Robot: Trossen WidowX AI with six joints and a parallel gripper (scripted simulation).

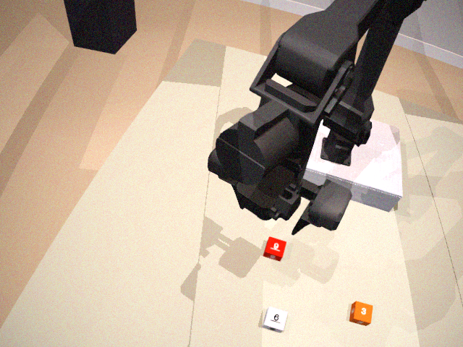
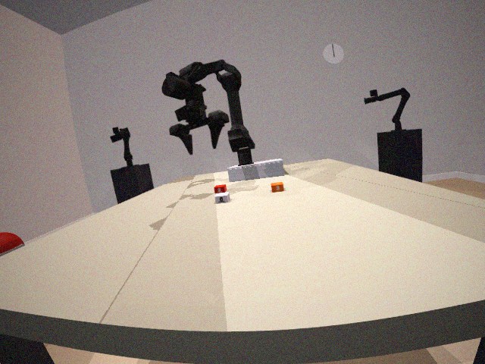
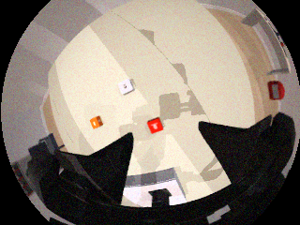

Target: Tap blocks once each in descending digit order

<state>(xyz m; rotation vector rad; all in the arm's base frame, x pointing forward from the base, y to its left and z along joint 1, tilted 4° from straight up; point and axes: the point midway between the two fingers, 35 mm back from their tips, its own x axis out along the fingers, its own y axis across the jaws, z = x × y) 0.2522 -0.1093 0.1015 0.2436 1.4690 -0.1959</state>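
The red block lies 2 cm behind my gripper tip, 3 cm to the left of it and 12 cm below it. The rest, counted from my gripper tip: orange block: 6 cm ahead, 21 cm to the left, 12 cm below; white block: 10 cm ahead, 6 cm to the left, 12 cm below.
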